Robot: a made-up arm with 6 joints.
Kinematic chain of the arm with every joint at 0, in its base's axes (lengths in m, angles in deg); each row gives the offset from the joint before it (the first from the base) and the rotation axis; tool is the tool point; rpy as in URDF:
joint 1: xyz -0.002 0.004 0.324 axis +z
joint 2: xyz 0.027 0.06 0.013 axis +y
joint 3: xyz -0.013 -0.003 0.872 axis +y
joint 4: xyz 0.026 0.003 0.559 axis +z
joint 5: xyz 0.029 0 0.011 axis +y
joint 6: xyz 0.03 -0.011 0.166 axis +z
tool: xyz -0.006 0.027 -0.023 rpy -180 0 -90
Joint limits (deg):
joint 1: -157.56..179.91
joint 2: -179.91..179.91
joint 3: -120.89..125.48
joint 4: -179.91..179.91
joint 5: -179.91..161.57
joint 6: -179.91..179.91
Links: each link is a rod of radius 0.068 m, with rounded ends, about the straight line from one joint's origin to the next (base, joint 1, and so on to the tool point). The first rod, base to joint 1, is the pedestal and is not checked.
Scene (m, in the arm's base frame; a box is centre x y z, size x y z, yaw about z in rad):
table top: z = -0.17
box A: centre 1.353 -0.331 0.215 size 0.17 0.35 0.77 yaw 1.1
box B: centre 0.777 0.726 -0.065 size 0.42 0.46 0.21 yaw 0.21
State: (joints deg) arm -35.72 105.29 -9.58 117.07 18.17 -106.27
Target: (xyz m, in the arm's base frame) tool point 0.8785 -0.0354 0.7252
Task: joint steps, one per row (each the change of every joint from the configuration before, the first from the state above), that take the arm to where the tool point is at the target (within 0.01 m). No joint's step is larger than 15 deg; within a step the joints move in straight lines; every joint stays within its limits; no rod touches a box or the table.
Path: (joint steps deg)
1: 2.63 -3.07 -12.66 5.09 0.88 1.43
2: 2.64 -3.06 -12.66 5.09 0.87 1.43
3: 2.63 -3.07 -12.67 5.09 0.88 1.44
4: 2.64 -3.06 -12.66 5.09 0.88 1.43
5: 3.53 5.21 -13.76 -1.20 4.95 -0.99
6: 3.53 5.22 -13.76 -1.19 4.96 -0.98
7: 3.53 5.21 -13.76 -1.19 4.95 -0.98

